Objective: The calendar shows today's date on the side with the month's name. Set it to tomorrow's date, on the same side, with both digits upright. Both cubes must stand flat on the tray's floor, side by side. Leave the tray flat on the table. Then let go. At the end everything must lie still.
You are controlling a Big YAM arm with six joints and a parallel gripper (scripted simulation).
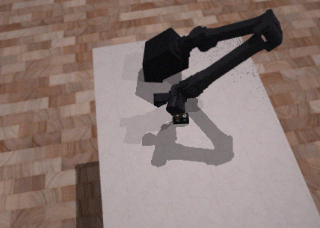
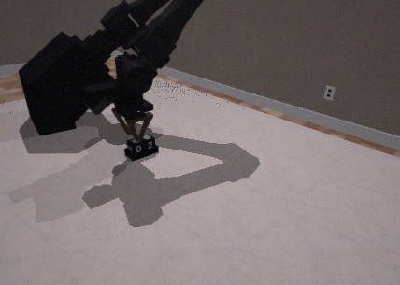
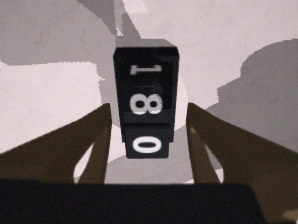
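My gripper is now 3 cm above the black digit cube. Round my hand: black tray: 5 cm below, 2 cm to the left.
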